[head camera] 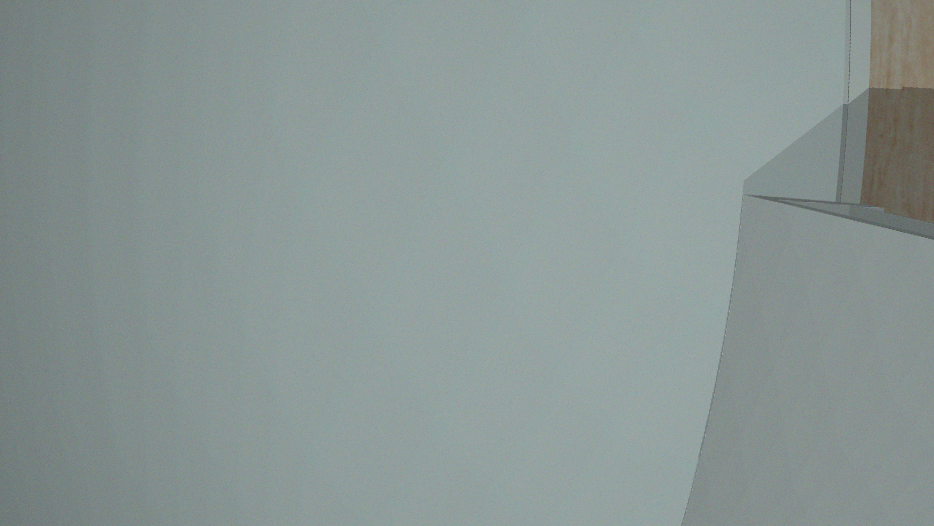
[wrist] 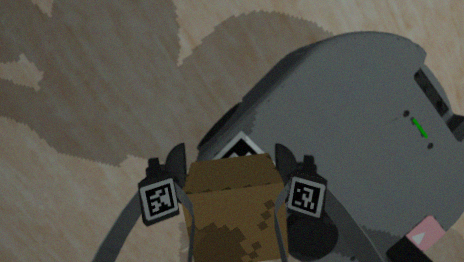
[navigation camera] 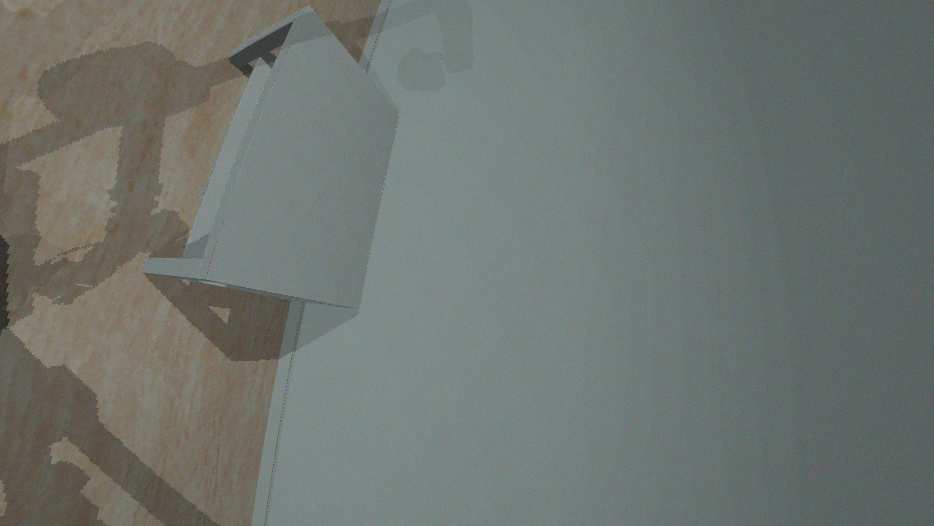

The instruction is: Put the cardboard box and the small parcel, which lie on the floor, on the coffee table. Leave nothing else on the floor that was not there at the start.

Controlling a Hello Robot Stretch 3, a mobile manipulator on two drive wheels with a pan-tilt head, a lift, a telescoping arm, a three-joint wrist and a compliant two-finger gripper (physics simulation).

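Frame: origin at the robot's base, x ahead, y left, z up, level; metres.
Where they show: gripper, between the fingertips: (wrist: pixel 230 163).
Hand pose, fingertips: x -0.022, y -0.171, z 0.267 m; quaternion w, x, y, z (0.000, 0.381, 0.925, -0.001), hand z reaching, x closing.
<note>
After its pixels a point has its place.
The coffee table, white with a plain top (head camera: pixel 830 339) {x 0.697, y 0.129, z 0.451 m} (navigation camera: pixel 300 163) {x 0.619, y 0.355, z 0.450 m}, stands against the wall. It shows at the right of the head view and left of centre in the navigation view. Nothing stands on the part of its top that shows. In the wrist view my gripper (wrist: pixel 230 163) {x -0.022, y -0.170, z 0.267 m} is shut on a brown cardboard box (wrist: pixel 237 215) {x -0.014, y -0.160, z 0.316 m}, one fingertip on each side. The box is held over my base, and its lower part is cut off by the frame. I cannot tell whether it is the larger box or the small parcel. No second box shows in these views.
My grey base (wrist: pixel 350 105) {x -0.142, y -0.090, z 0.160 m} fills the right of the wrist view. A pale wall (head camera: pixel 392 261) {x 0.974, y -0.014, z 1.073 m} (navigation camera: pixel 588 261) {x 0.998, y 0.080, z 1.262 m} runs behind the table. The wood floor (head camera: pixel 905 39) {x 0.742, y -0.478, z 0.001 m} (navigation camera: pixel 196 418) {x 0.524, y -0.528, z 0.000 m} (wrist: pixel 125 200) {x 0.245, y -0.192, z 0.000 m} carries broad shadows. A dark thing (navigation camera: pixel 2 287) is cut off at the navigation view's left edge.
</note>
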